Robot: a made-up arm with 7 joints.
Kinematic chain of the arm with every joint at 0, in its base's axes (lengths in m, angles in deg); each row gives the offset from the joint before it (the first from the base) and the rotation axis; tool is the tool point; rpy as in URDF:
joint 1: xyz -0.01 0 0.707 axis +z
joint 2: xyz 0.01 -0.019 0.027 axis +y
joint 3: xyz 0 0.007 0.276 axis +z
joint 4: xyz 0.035 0.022 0 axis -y
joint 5: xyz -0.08 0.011 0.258 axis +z
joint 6: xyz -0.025 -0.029 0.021 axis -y
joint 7: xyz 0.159 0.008 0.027 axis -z
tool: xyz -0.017 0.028 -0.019 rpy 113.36 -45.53 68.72
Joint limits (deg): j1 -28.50..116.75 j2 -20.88..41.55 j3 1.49..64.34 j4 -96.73..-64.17 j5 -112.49..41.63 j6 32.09..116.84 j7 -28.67..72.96
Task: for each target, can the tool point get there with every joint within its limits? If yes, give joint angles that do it. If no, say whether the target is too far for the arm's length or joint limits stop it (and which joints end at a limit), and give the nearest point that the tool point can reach.
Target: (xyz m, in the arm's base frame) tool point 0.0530 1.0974 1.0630
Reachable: no: too far | nearest point 0.0298 0.6925 0.9798 | short by 0.414 m
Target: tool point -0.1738 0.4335 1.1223
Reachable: yes | joints 52.88 6.37 58.57 -85.18 -18.39 86.52 -2.14
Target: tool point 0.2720 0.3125 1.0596
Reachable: yes | joints -5.08 -0.41 47.61 -82.96 6.37 43.31 23.02
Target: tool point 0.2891 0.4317 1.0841
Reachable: yes | joints 31.42 12.40 27.54 -74.50 -41.55 68.63 48.69
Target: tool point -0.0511 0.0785 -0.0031
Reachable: no: joint limits stop it (at a limit: joint 2, joint 3, joint 4, joint 6, joint 7) | nearest point -0.2144 0.3905 0.6037 | short by 0.702 m
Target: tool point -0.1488 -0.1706 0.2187
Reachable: no: joint limits stop it (at a limit: joint 1, joint 2, joint 4, joint 6, joint 7) | nearest point -0.3962 0.2248 0.6615 | short by 0.643 m
